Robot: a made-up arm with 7 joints. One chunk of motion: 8 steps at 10 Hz.
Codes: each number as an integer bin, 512 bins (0 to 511) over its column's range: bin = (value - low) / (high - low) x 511, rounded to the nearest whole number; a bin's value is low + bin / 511 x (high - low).
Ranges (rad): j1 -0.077..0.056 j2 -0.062..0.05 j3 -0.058..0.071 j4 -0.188..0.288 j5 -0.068..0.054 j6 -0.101..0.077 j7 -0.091..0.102
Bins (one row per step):
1: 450 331 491 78 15 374 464
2: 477 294 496 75 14 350 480
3: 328 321 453 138 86 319 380
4: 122 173 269 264 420 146 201
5: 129 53 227 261 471 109 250
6: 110 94 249 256 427 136 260
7: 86 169 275 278 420 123 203
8: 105 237 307 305 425 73 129
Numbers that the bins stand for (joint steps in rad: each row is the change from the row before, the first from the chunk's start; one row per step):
1: 0.04012 0.01055 0.06595 -0.11534 -0.06442 0.02928 0.08425
2: 0.04715 0.00244 0.06721 -0.11814 -0.06466 0.02092 0.09029
3: 0.00837 0.00836 0.05636 -0.05945 -0.04747 0.01012 0.05252
4: -0.04525 -0.02408 0.00991 0.05792 0.03227 -0.05014 -0.01508
5: -0.04342 -0.05038 -0.00069 0.05512 0.04445 -0.06303 0.00342
6: -0.04837 -0.04140 0.00486 0.05047 0.03395 -0.05363 0.00720
7: -0.05462 -0.02496 0.01142 0.07096 0.03227 -0.05815 -0.01433
8: -0.04967 -0.01005 0.01950 0.09611 0.03347 -0.07557 -0.04228

